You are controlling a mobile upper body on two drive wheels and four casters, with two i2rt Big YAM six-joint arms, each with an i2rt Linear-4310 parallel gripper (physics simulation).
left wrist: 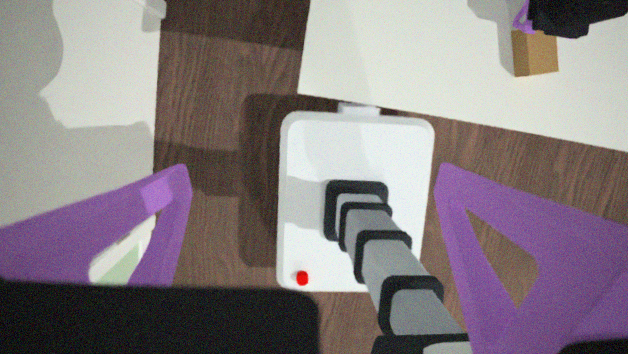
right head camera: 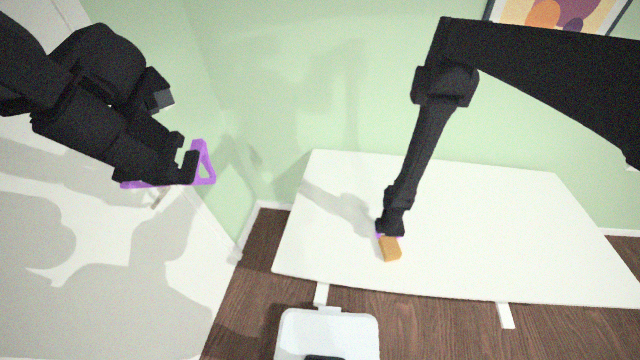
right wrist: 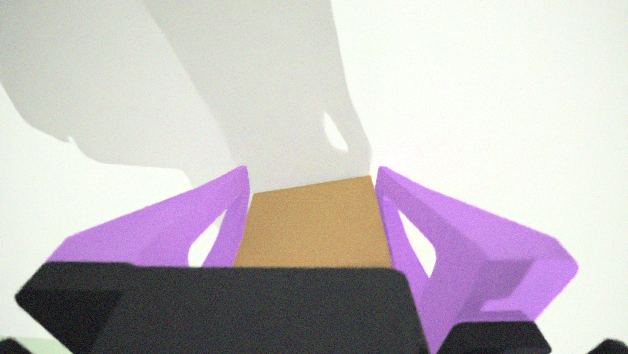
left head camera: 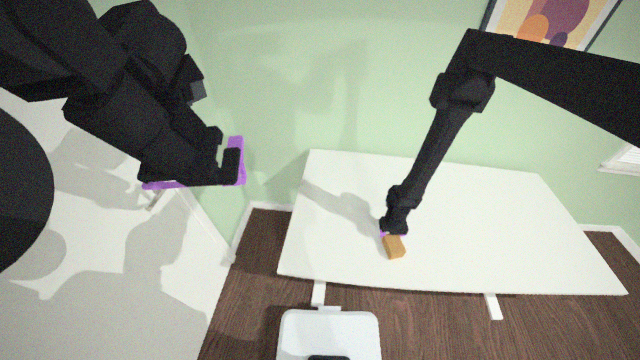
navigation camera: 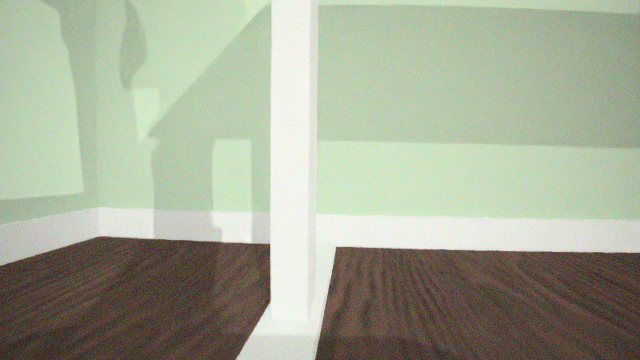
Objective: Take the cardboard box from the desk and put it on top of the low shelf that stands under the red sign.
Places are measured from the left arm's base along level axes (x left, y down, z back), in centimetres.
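Pixels of known places: left gripper, fingertip midpoint: (left wrist: 313, 177) (right head camera: 191, 181) (left head camera: 217, 181); right gripper, fingertip midpoint: (left wrist: 527, 24) (right head camera: 385, 237) (right wrist: 312, 177) (left head camera: 388, 236).
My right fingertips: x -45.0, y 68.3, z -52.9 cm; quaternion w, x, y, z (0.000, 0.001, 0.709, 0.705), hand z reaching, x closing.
For each thing: its middle in the pictures, then the offset to it from my right fingertips. "pt": a spot on its surface instead. Level surfaces: height alone.
- orange-brown cardboard box, body centre: (right wrist: 327, 281) (left wrist: 534, 51) (right head camera: 389, 247) (left head camera: 393, 245) dz +5.3, dx -0.8, dy -1.9 cm
- white desk, its level: dy +0.7 cm
- white desk leg, surface spot: (navigation camera: 292, 150) pt dz -16.3, dx +26.5, dy +47.8 cm
The orange-brown cardboard box (left head camera: 394, 247) (right head camera: 389, 249) (left wrist: 536, 54) (right wrist: 312, 225) is on the white desk (left head camera: 475, 225) (right head camera: 475, 225) (left wrist: 425, 60) (right wrist: 500, 100), near its front edge; I cannot tell whether it touches the top. My right gripper (left head camera: 393, 234) (right head camera: 388, 235) (right wrist: 312, 177) is shut on the box, with a purple finger against each side. My left gripper (left head camera: 195, 175) (right head camera: 167, 175) (left wrist: 313, 177) is open and empty, raised at the left, away from the desk. The low shelf and the red sign do not show in these views.
My white base (left head camera: 327, 332) (right head camera: 327, 332) (left wrist: 310, 150) stands close to the desk's front edge. A white desk leg (navigation camera: 292, 150) rises in the navigation view. A green wall (left head camera: 275, 100) stands behind the desk, with a framed picture (left head camera: 560, 25) at the upper right.
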